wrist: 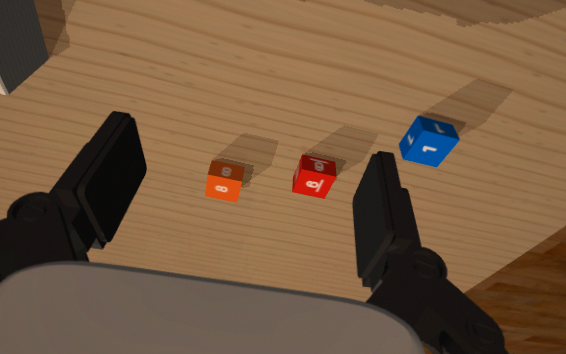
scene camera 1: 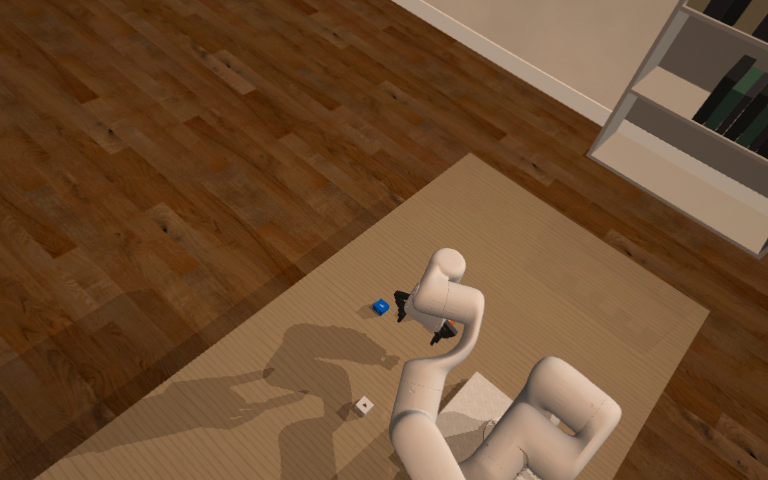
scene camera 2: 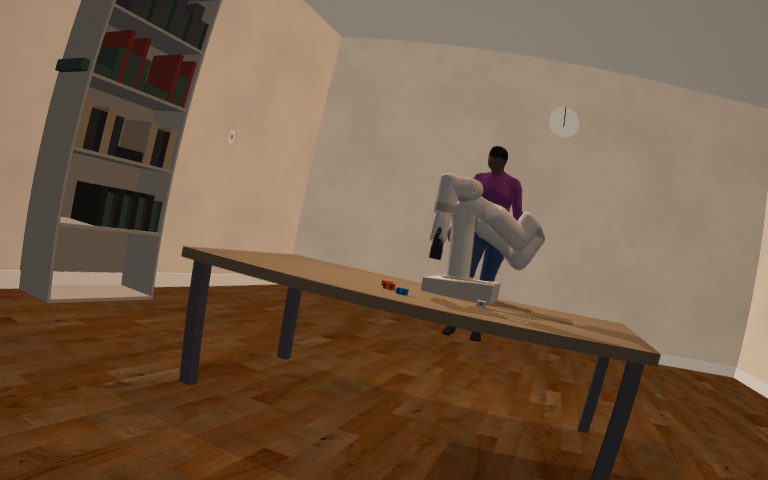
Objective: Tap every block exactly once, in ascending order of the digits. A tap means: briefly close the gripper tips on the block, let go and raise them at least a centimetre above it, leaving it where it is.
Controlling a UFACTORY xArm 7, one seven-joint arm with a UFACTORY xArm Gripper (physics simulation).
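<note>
A blue block (scene camera 1: 381, 306) (scene camera 2: 402, 290) (wrist: 429, 142) marked 1 lies on the table. A red block (scene camera 2: 389, 286) (wrist: 314, 177) marked 6 with an underline and an orange block (scene camera 1: 451, 322) (wrist: 224, 182) marked 8 lie in a row with it; the arm hides the red one and most of the orange one in scene camera 1. A white block (scene camera 1: 364, 405) (scene camera 2: 480, 303) lies apart, its digit too small to read. My gripper (scene camera 1: 417, 331) (scene camera 2: 435, 253) (wrist: 252, 158) is open and empty, high above the table. In the wrist view the red and orange blocks show between the fingers.
The arm's base block (scene camera 1: 476, 390) (scene camera 2: 459, 287) (wrist: 20, 45) stands on the table (scene camera 1: 492, 215) (scene camera 2: 243, 264). A bookshelf (scene camera 1: 645, 87) (scene camera 2: 42, 169) stands by the wall. A person (scene camera 2: 501, 186) stands behind the arm.
</note>
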